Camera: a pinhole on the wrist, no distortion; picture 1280 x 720 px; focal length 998.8 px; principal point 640.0 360.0 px. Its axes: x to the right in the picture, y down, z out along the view. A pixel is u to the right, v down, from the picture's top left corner.
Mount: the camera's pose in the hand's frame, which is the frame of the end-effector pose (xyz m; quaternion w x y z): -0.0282 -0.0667 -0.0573 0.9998 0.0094 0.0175 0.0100
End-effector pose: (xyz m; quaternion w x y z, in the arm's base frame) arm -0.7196 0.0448 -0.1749 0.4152 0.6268 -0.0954 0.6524
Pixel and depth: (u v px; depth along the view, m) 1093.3 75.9 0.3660
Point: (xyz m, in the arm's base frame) -0.3624 0.0263 -0.0479
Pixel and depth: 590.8 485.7 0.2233
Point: -0.5722 -0.0488 -0.1878
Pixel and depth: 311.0 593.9 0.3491
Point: -0.5216 -0.2067 -0.2330
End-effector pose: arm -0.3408 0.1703 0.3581 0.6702 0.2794 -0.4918 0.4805
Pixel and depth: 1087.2 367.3 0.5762
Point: -0.4639 -0.1951 0.7800
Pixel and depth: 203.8 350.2 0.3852
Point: -0.4066 -0.2105 0.3166
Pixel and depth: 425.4 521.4 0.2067
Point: -0.3686 0.0031 0.3552
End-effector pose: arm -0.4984 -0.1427 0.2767 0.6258 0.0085 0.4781 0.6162
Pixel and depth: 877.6 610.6 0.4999
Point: -0.2927 0.2070 0.4847
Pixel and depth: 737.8 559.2 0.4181
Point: -0.2919 0.0884 0.4631
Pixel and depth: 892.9 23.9 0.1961
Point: -0.3190 -0.0737 0.2518
